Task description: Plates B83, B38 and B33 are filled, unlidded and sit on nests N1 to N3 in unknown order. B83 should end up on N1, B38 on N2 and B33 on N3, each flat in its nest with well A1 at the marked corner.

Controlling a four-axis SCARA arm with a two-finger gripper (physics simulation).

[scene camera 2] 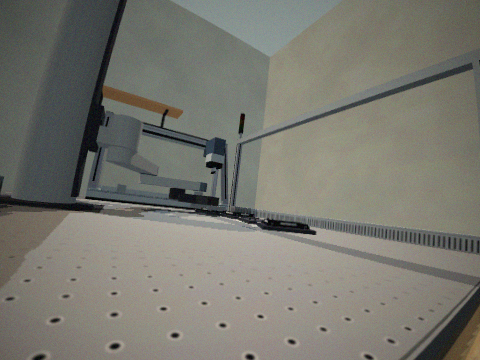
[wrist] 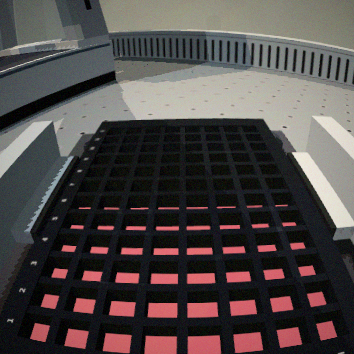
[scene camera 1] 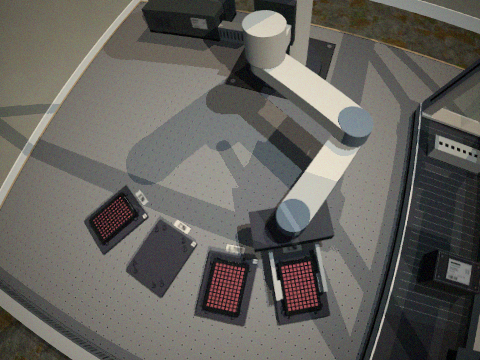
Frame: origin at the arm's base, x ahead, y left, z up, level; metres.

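Where they show: gripper, fingertip midpoint: (scene camera 2: 216,207) (wrist: 181,138) (scene camera 1: 301,296).
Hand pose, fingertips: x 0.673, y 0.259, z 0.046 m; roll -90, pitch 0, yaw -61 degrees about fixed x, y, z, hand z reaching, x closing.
Note:
After its pixels a point has its place.
My gripper (scene camera 1: 300,283) (wrist: 181,138) @[x 0.673, y 0.259, z 0.046 m] is shut on a black plate with pink wells (scene camera 1: 299,286) @[x 0.653, y 0.246, z 0.039 m] (wrist: 182,230) @[x 0.637, y 0.238, z 0.039 m], one finger along each long side. This plate is at the rightmost nest, N1 (scene camera 1: 305,320) @[x 0.724, y 0.289, z 0.013 m], level and low; whether it touches the nest is hard to tell. A second filled plate (scene camera 1: 225,287) @[x 0.713, y 0.086, z 0.039 m] lies on the nest left of it (scene camera 1: 220,320) @[x 0.792, y 0.103, z 0.025 m]. Nest N2 (scene camera 1: 161,257) @[x 0.707, y -0.094, z 0.025 m] is bare. A third filled plate (scene camera 1: 115,218) @[x 0.664, y -0.257, z 0.037 m] (scene camera 2: 285,223) @[x 0.638, y -0.300, z 0.036 m] lies on the far-left nest, N3 (scene camera 1: 104,247) @[x 0.748, y -0.258, z 0.025 m] (scene camera 2: 305,231) @[x 0.679, y -0.345, z 0.020 m]. No plate names are readable; N1's marked corner is unclear.
White label tags stand behind the nests. A dark box (scene camera 1: 457,271) @[x 0.530, y 0.571, z 0.133 m] and a white block with holes (scene camera 1: 456,149) @[x 0.207, y 0.549, z 0.107 m] are beyond the rail at right. Dark boxes (scene camera 1: 182,17) @[x -0.035, y -0.377, z 0.107 m] stand near the arm's base. A slotted border (scene camera 2: 395,237) @[x 1.004, y -0.469, z 0.023 m] (wrist: 225,50) @[x 1.004, y 0.367, z 0.032 m] edges the table.

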